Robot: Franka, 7 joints.
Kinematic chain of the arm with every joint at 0, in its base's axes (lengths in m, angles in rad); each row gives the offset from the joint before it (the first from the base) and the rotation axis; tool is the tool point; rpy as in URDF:
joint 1: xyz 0 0 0.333 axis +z
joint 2: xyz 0 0 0 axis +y
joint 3: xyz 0 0 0.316 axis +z
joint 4: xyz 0.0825 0 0 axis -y
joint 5: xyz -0.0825 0 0.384 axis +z
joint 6: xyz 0 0 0 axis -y
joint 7: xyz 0.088 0 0 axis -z
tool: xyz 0 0 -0.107 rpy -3.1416 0 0
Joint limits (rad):
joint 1: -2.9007..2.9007
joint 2: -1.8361..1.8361
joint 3: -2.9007..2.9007
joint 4: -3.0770..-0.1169
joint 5: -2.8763..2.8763
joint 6: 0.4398..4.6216
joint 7: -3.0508..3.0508
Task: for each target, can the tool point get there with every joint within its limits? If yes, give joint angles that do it. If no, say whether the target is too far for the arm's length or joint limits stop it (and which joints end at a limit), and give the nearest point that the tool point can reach.
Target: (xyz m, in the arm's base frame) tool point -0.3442 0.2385 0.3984
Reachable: yes | joints -0.0073 0.2018 2.3141 -2.3926 -2.1132 3.4469 1.0806
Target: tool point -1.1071 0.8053 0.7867
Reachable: no: too far | nearest point -0.6585 0.4790 0.6029 | short by 0.584 m
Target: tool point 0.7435 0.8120 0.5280
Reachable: no: too far | nearest point 0.5705 0.6230 0.4826 | short by 0.260 m
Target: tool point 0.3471 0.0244 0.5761
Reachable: yes | joints 0.9190 -1.1113 -0.7021 -2.6395 -0.7560 2.5295 2.4855
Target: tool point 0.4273 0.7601 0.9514
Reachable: no: too far | nearest point 0.3429 0.6100 0.8293 | short by 0.211 m
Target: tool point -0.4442 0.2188 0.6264
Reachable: yes | joints -1.8124 0.8910 -2.1084 -2.1475 -1.8995 2.4101 0.2392
